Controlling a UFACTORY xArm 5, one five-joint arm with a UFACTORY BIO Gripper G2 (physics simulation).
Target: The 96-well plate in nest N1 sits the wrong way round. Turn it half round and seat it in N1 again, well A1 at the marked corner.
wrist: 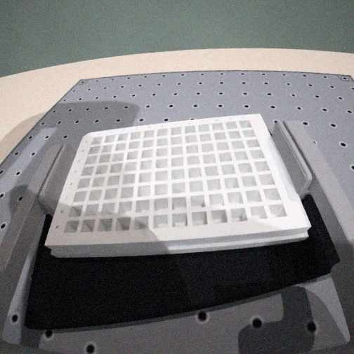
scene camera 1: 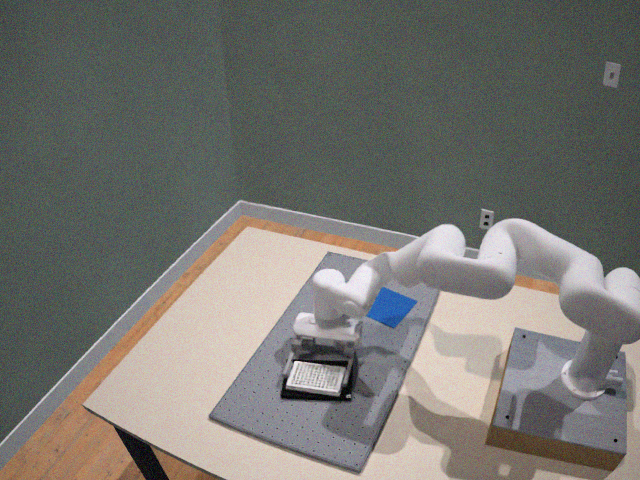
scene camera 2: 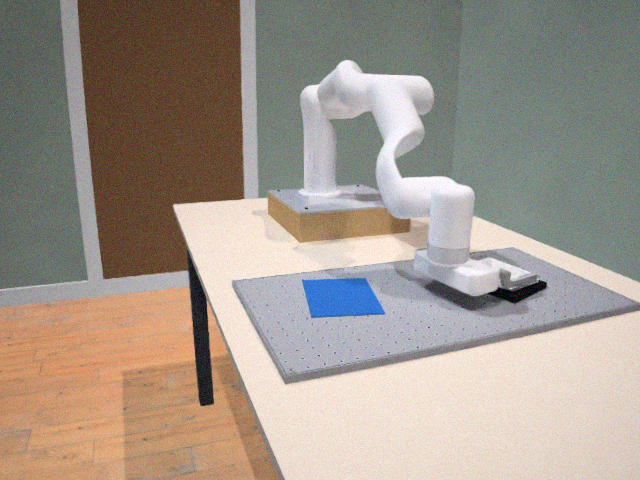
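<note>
The white 96-well plate (scene camera 1: 316,377) (scene camera 2: 523,279) (wrist: 175,180) is level between the two fingers. Small marks run along its left edge in the wrist view, and its far left corner there looks cut off. My gripper (scene camera 1: 318,375) (scene camera 2: 519,277) (wrist: 176,167) is shut on the plate's two short sides. The plate is a little above the black nest (scene camera 1: 315,397) (scene camera 2: 518,295) (wrist: 175,287), whose near part shows below it in the wrist view. A small pale mark shows at the nest's front right corner in scene camera 1. The nest's inside is mostly hidden.
The nest stands on a grey perforated board (scene camera 1: 268,408) (scene camera 2: 341,341) (wrist: 195,90). A blue square (scene camera 1: 391,308) (scene camera 2: 342,297) lies on the board, behind the gripper in scene camera 1. The arm's base block (scene camera 1: 558,449) (scene camera 2: 336,223) stands on the table beside the board.
</note>
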